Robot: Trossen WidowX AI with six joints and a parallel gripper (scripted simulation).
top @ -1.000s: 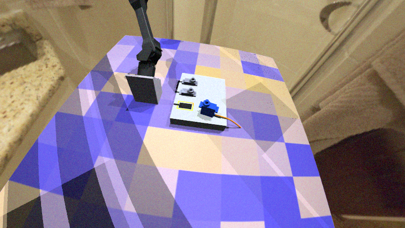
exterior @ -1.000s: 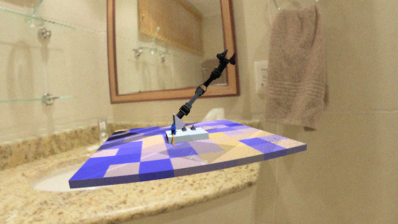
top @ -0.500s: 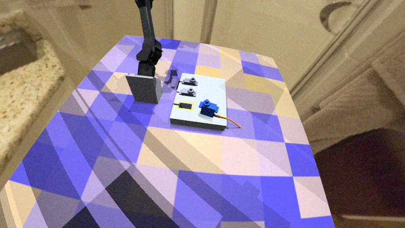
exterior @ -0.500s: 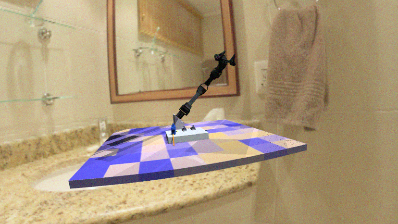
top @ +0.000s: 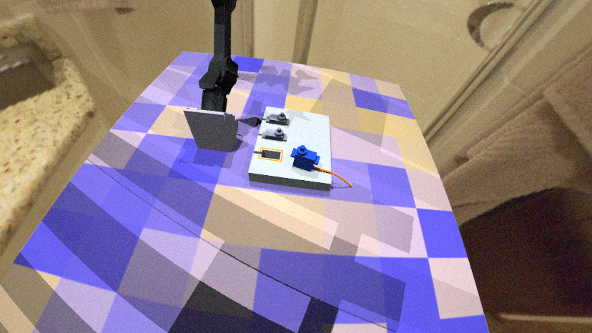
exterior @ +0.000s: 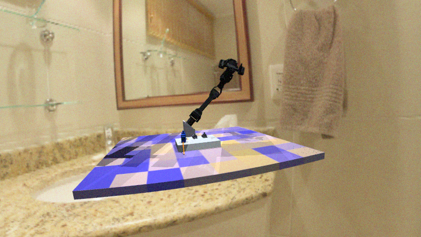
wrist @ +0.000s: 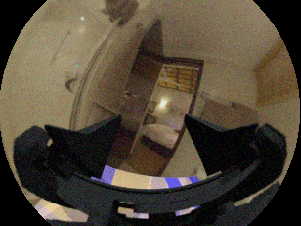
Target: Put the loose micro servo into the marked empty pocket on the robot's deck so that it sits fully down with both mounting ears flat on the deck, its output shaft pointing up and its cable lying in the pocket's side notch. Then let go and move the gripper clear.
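My gripper tip is now 560 mm above the white deck, 280 mm to the left of it and 110 mm past it.
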